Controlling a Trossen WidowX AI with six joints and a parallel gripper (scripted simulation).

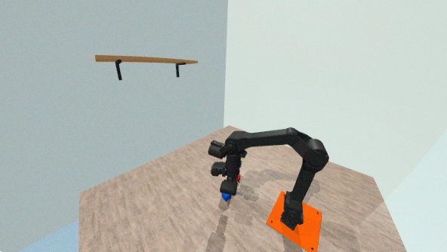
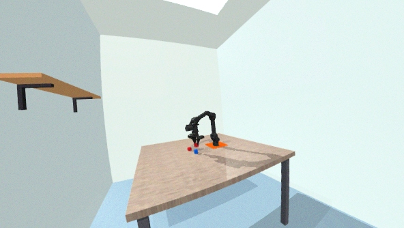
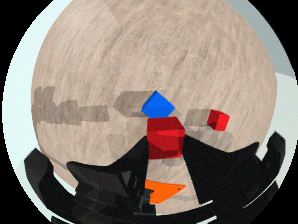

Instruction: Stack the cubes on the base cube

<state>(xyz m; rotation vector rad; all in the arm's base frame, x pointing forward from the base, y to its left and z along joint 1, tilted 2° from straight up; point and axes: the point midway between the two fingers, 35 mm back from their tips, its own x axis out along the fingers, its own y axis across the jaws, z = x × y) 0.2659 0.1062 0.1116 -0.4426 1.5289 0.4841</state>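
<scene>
Right now my gripper tip is 70 mm above the blue cube, 10 mm to the right of it and 10 mm short of it.
</scene>
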